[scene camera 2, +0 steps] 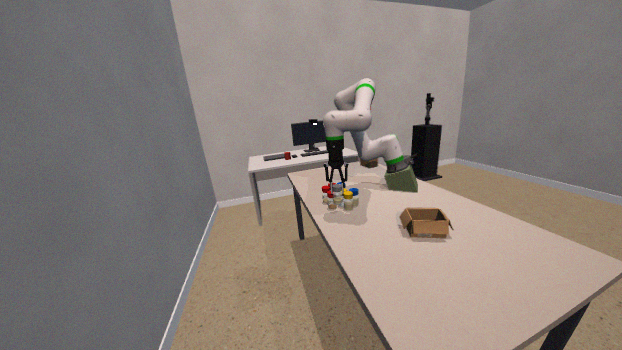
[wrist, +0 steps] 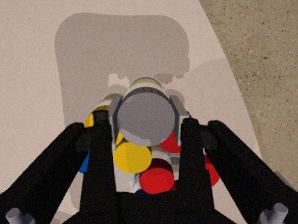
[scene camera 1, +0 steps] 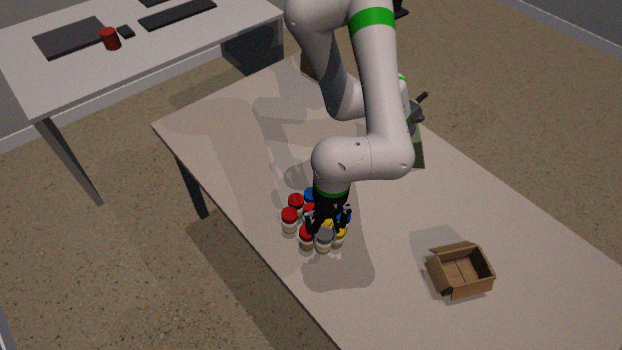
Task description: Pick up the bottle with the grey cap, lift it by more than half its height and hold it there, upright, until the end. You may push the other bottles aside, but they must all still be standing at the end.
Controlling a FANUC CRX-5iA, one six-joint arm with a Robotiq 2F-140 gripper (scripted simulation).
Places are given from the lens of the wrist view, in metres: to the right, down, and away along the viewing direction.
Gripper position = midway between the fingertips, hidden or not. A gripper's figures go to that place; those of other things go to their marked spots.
my gripper [wrist: 145, 106]: 0.00, -0.01, 0.20
grey-capped bottle [wrist: 145, 118]: 0.00, 0.01, 0.16
red-capped bottle [wrist: 158, 177]: 0.01, 0.10, 0.26
The marked spots on the grey-capped bottle and the red-capped bottle are 0.13 m apart.
